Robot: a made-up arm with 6 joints. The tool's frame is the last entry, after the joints. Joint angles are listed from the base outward.
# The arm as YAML. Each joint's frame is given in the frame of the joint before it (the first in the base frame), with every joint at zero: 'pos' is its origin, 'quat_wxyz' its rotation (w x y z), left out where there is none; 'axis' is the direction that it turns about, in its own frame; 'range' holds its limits. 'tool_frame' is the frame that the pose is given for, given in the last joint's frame.
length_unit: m
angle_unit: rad
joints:
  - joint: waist
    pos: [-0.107, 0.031, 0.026]
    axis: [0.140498, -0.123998, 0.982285]
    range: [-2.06, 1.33]
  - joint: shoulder
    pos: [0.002, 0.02, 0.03]
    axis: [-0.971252, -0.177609, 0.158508]
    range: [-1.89, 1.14]
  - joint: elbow
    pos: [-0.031, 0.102, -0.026]
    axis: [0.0, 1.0, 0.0]
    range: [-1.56, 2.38]
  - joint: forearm
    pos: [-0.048, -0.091, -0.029]
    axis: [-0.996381, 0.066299, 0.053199]
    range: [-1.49, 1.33]
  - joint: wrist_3
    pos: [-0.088, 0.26, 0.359]
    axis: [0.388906, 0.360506, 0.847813]
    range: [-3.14, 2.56]
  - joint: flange
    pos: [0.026, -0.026, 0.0]
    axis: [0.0, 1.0, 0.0]
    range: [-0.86, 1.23]
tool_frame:
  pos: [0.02, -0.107, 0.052]
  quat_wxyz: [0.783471, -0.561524, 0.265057, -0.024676]
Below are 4 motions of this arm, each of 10 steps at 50 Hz.
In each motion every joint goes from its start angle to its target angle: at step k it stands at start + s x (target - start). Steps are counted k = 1, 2, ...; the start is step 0. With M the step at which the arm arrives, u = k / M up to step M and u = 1 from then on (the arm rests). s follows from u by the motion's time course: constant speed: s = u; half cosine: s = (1 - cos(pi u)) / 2; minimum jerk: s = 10 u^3 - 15 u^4 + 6 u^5.
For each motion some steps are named. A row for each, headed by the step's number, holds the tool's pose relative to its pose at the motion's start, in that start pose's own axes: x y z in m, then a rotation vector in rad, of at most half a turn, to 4 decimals.
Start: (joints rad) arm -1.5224 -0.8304 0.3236 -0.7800 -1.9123 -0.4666
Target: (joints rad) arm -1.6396 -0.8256 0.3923 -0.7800 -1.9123 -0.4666
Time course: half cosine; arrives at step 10
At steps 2, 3, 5, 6, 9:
2: -0.0012 -0.0002 -0.0008 -0.0022 0.0083 -0.0007
3: -0.0025 -0.0003 -0.0016 -0.0048 0.0178 -0.0015
5: -0.0059 -0.0007 -0.0038 -0.0120 0.0433 -0.0032
6: -0.0076 -0.0009 -0.0048 -0.0158 0.0567 -0.0040
9: -0.0109 -0.0012 -0.0068 -0.0240 0.0844 -0.0051

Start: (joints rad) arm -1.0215 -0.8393 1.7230 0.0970 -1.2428 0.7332
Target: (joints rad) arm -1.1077 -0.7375 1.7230 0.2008 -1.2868 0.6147
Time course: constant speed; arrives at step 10
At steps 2, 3, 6, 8, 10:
2: -0.0077 0.0061 -0.0030 0.0321 0.0074 -0.0318
3: -0.0115 0.0092 -0.0042 0.0478 0.0115 -0.0477
6: -0.0232 0.0185 -0.0072 0.0935 0.0251 -0.0956
8: -0.0310 0.0246 -0.0085 0.1227 0.0352 -0.1277
10: -0.0387 0.0307 -0.0092 0.1509 0.0463 -0.1598

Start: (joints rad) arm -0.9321 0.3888 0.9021 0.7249 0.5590 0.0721
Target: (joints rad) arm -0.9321 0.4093 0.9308 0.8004 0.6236 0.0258
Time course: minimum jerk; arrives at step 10
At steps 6, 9, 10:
6: 0.0196 0.0109 0.0190 -0.0427 -0.0025 0.0221
9: 0.0286 0.0164 0.0271 -0.0614 -0.0037 0.0329
10: 0.0289 0.0166 0.0273 -0.0619 -0.0038 0.0332

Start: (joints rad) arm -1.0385 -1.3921 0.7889 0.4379 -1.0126 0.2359
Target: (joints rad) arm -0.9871 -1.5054 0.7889 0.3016 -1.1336 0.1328
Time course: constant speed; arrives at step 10
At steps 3, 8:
3: 0.0234 -0.0169 -0.0124 0.0292 -0.0001 0.0168
8: 0.0653 -0.0420 -0.0305 0.0721 0.0057 0.0461

